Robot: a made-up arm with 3 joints. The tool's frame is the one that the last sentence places.
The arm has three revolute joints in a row. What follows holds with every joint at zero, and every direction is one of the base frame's. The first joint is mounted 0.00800 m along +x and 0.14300 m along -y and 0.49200 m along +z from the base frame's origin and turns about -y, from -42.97 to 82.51 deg. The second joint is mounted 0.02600 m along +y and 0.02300 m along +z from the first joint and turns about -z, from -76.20 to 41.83 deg. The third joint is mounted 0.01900 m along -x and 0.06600 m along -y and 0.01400 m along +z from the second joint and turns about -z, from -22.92 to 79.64 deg. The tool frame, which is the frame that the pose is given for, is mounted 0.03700 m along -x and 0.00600 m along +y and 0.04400 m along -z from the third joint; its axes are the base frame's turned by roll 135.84, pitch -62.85 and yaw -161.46 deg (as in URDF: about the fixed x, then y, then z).
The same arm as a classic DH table. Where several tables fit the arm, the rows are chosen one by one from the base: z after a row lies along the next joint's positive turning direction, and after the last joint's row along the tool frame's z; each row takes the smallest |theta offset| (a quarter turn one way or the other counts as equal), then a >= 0, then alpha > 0; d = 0 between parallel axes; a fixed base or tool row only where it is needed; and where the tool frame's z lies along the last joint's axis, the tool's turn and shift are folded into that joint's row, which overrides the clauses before.
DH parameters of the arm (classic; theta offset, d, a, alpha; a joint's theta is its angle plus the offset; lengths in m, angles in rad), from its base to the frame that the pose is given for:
base (fixed): 0 0.492 0.008 1.5708
joint 1: 0 0.117 0 1.5708
joint 2: -1.2905 0 -0.0687 0
joint 3: 0.2252 -0.0052 -0.0127 1.2373
tool (fixed): -1.9139 0.0373 0 0
Joint limits (rad, base to tool): -0.75..1.4401 -1.3299..0.7301 -0.4..1.39

